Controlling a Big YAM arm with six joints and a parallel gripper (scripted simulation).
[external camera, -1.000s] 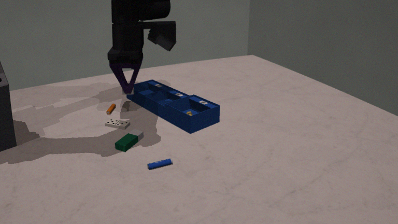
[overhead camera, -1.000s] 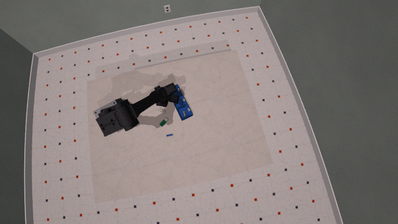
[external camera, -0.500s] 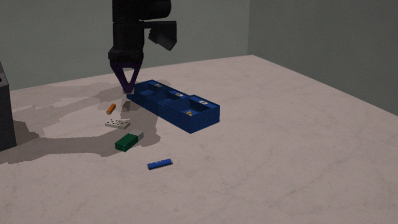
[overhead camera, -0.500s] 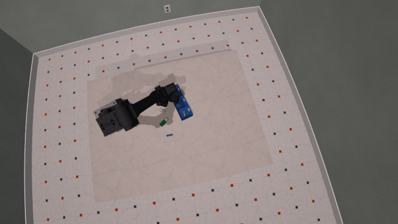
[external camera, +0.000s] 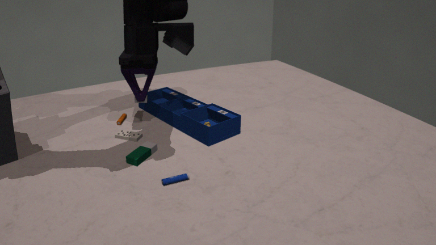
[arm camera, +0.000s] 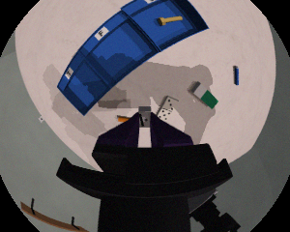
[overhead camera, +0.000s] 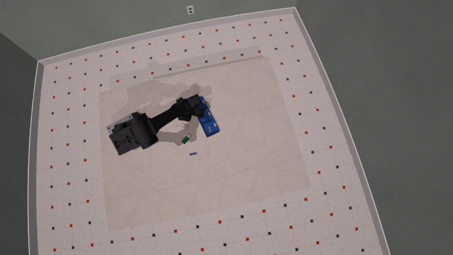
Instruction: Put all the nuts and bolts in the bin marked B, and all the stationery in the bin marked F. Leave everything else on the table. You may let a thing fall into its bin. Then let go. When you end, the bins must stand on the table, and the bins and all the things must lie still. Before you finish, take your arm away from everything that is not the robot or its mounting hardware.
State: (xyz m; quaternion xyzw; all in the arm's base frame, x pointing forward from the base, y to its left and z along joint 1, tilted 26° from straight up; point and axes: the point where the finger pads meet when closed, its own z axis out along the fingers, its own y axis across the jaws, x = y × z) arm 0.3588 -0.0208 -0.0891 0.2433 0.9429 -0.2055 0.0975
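My gripper is now right at the grey metal piece. Round my hand: white domino (70 mm below, 40 mm behind, 20 mm to the right); then orange cylinder (70 mm below, 60 mm to the left, 30 mm behind); then blue three-part bin (100 mm ahead, 50 mm below, 10 mm to the right).
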